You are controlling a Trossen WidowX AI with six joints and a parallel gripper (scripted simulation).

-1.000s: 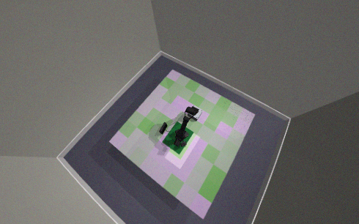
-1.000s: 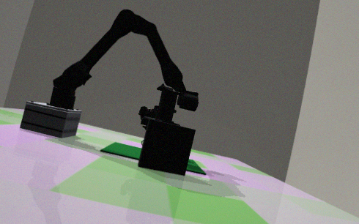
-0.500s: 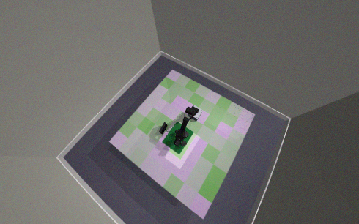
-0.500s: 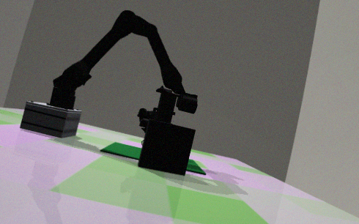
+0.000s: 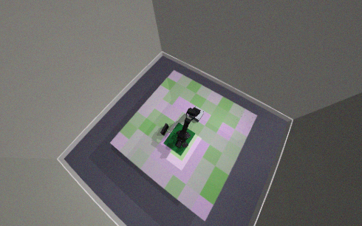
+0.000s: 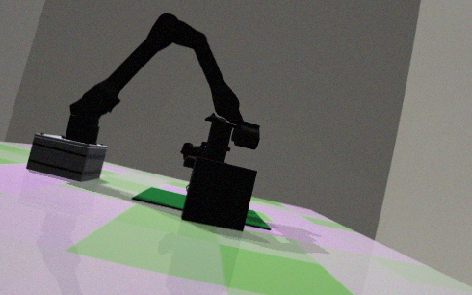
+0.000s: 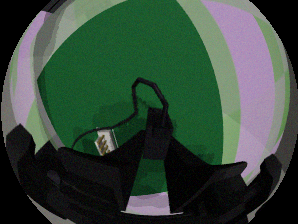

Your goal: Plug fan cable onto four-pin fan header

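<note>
The green board lies 4 cm to the right of my gripper tip and 3 cm below it. The rest, counted from my gripper tip: black fan: 4 cm ahead, 22 cm to the right, 4 cm above; fan plug: 1 cm behind, 1 cm above.
</note>
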